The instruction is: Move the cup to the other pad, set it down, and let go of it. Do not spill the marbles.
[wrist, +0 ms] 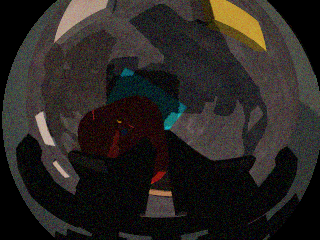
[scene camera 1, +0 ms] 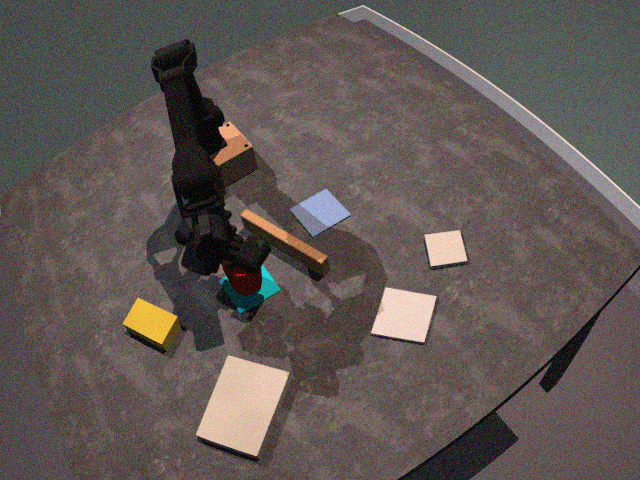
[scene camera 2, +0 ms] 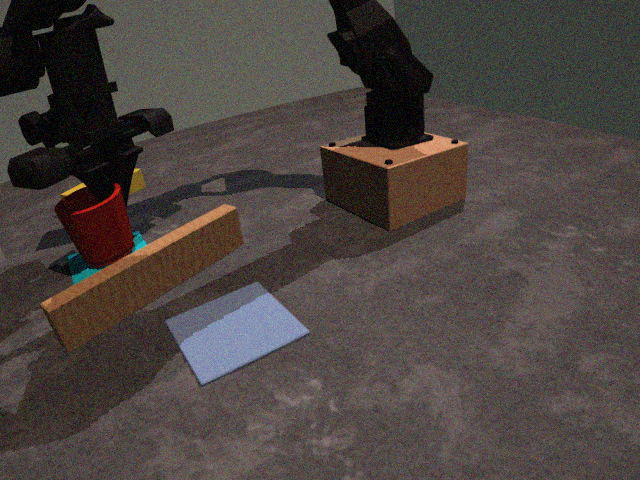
Observation:
In view: the gripper (scene camera 2: 118,215), a red cup (scene camera 2: 101,232), a yellow block (scene camera 1: 153,324) and a cyan pad (scene camera 1: 269,287).
The gripper also shows in the wrist view (wrist: 161,133) and in scene camera 1 (scene camera 1: 231,268). The cyan pad shows as well in scene camera 2 (scene camera 2: 79,268).

